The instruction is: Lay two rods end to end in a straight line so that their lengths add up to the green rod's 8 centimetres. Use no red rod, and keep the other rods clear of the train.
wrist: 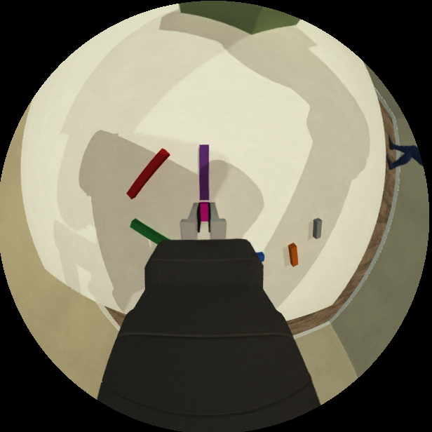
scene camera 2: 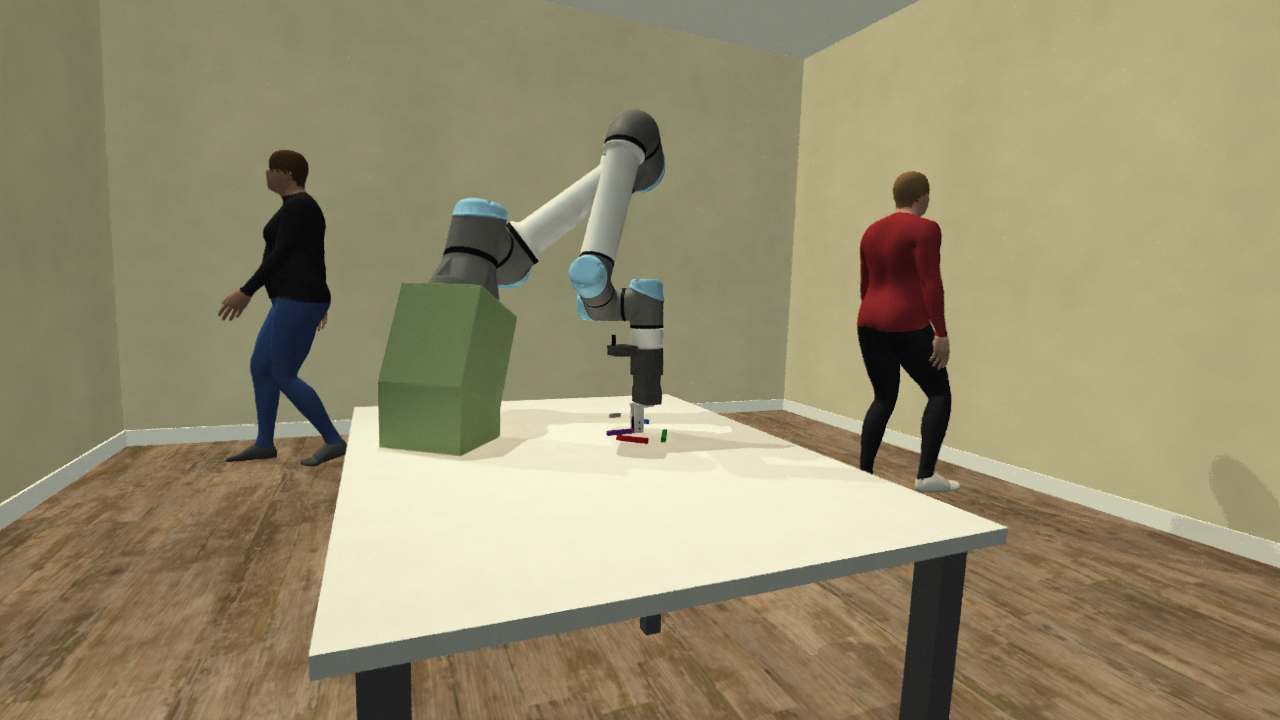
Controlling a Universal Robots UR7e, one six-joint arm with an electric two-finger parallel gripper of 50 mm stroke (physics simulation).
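Frame: origin at the arm's base, x ahead, y left, z up, level; millimetres.
Seen in the pictures: gripper, fingertip midpoint: (scene camera 2: 637, 431); arm's base, link origin: (scene camera 2: 462, 300).
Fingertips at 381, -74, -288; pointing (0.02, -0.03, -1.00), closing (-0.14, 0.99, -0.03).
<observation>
Offsets run from my fingertips to a thing's top centre, as dx, dy, dz.
My gripper (scene camera 2: 636, 429) (wrist: 204, 211) is shut on a magenta rod (wrist: 204, 212), low at the table. The purple rod @[-45, -6, +7] (scene camera 2: 619, 432) (wrist: 204, 172) lies on the table, in line with the magenta rod; in the wrist view its near end is very close to the magenta rod's far end, with a thin gap showing. The green rod @[+44, -57, +7] (scene camera 2: 664, 435) (wrist: 149, 231) lies slanted to the left in the wrist view, its near end hidden behind the gripper body. Whether the magenta rod touches the table is too small to tell.
A red rod @[-36, -73, +7] (scene camera 2: 631, 439) (wrist: 148, 174) lies slanted left of the purple rod in the wrist view. To the right are a blue rod @[+54, +85, +7] (scene camera 2: 646, 421) (wrist: 261, 257), partly hidden, an orange rod (wrist: 293, 255) and a grey rod @[+1, +173, +7] (scene camera 2: 614, 415) (wrist: 317, 228). Two people stand beyond the table.
</observation>
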